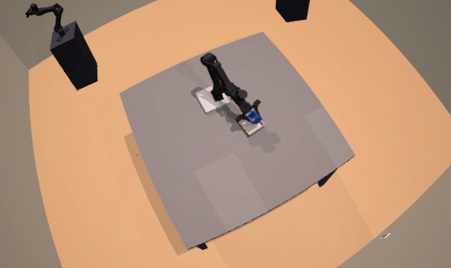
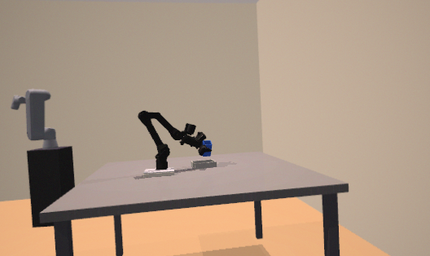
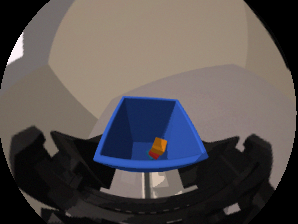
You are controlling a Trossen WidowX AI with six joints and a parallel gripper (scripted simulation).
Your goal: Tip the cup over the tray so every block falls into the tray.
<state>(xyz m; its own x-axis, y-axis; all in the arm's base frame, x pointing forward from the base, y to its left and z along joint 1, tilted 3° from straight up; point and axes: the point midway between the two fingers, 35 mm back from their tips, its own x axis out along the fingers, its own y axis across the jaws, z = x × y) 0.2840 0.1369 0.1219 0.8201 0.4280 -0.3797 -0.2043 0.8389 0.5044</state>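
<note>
Right now the blue cup is 30 mm behind my gripper tip and 20 mm below it. Also, from my gripper tip: orange block: 20 mm behind, 20 mm to the right, 10 mm below.
</note>
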